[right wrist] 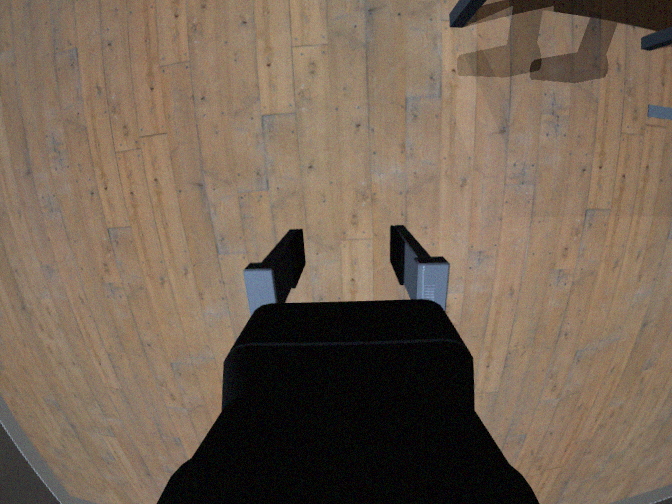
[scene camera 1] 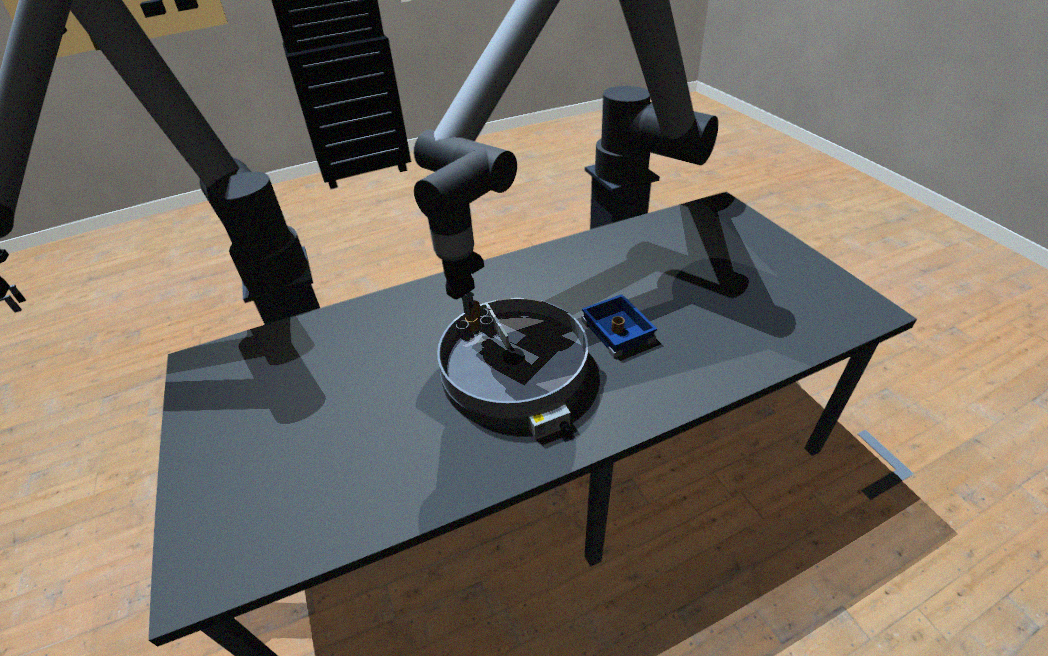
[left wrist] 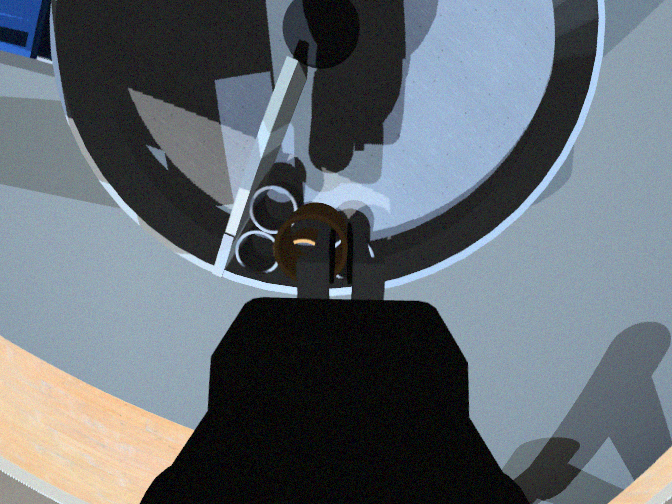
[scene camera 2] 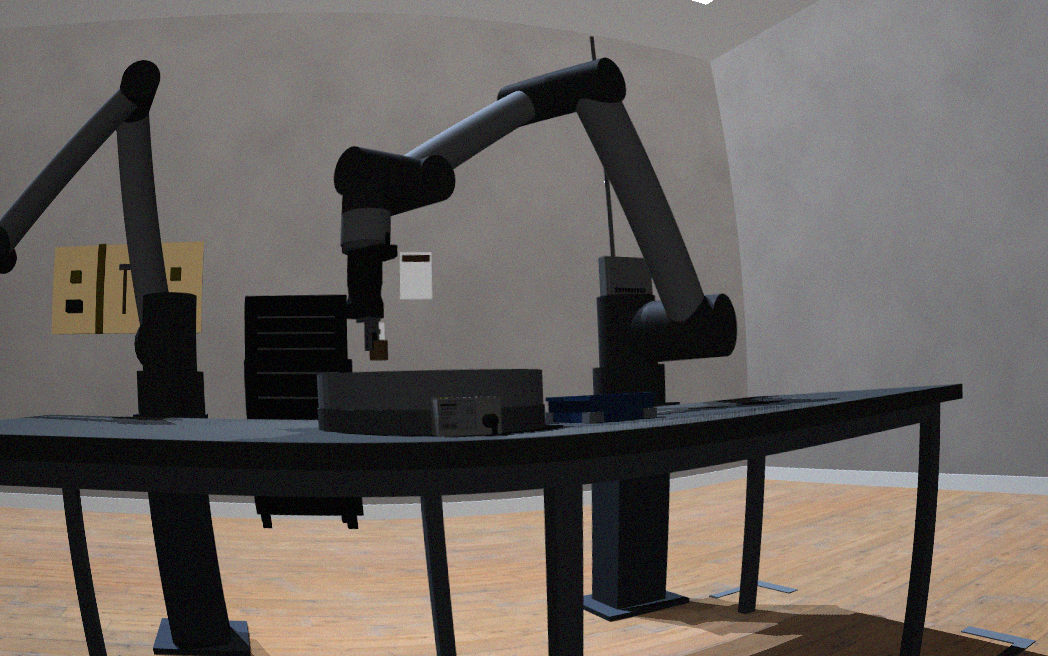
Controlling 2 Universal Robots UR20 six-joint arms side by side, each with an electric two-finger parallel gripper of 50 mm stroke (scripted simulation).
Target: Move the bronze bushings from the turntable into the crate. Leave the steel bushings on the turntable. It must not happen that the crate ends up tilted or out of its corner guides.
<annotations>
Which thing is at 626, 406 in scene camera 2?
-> A blue crate.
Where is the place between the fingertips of the left gripper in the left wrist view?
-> At 341, 241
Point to a blue crate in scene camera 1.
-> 603, 312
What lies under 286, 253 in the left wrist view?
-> A bronze bushing.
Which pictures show the left gripper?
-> Scene camera 1, the left wrist view and scene camera 2 only.
</annotations>
